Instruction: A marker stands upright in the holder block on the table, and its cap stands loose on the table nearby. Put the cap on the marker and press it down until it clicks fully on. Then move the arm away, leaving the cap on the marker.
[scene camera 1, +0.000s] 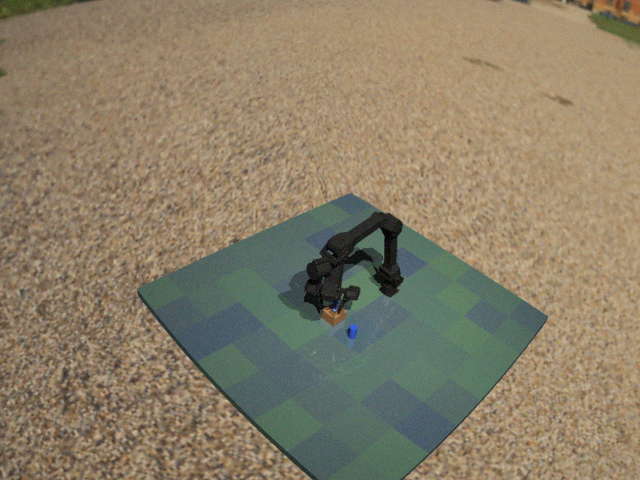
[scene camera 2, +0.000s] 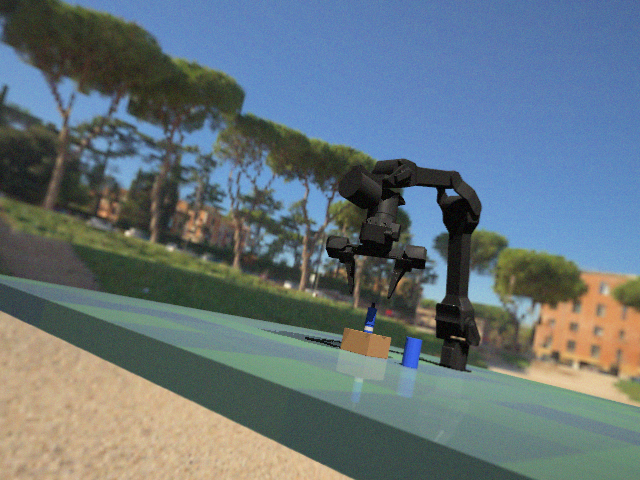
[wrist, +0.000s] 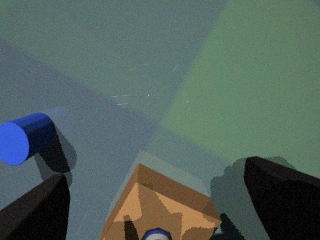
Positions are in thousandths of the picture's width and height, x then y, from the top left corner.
my gripper: scene camera 1 516, 645; scene camera 2 577, 616; wrist 492, 744
